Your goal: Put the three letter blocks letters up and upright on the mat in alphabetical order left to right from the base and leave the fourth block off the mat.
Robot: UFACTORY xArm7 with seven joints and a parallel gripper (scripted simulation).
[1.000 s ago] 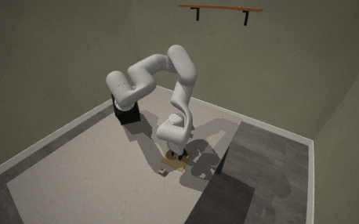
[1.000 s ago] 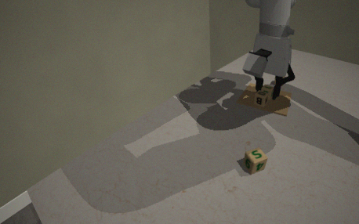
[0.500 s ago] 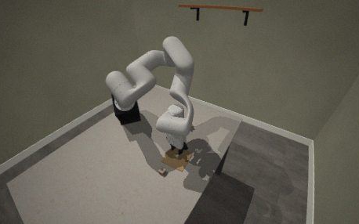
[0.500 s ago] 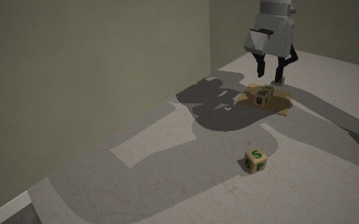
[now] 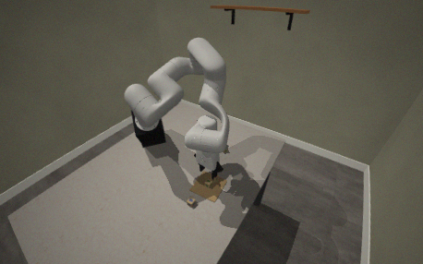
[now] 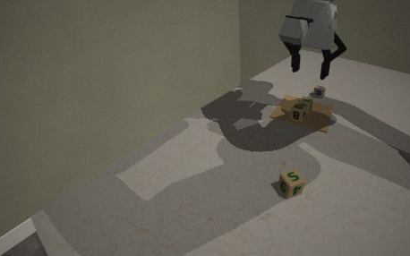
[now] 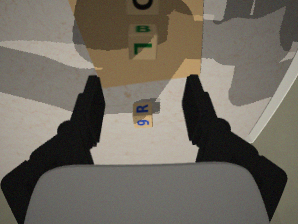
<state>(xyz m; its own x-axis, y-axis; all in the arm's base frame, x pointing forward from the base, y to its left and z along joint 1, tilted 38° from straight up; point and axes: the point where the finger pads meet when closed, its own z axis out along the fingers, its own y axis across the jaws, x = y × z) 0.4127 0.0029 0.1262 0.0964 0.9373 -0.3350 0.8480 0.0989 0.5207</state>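
The wooden block is 5 cm behind my hand, 26 cm to the left of it and 10 cm below it. The rest, counted from my hand: tan mat: 11 cm below.
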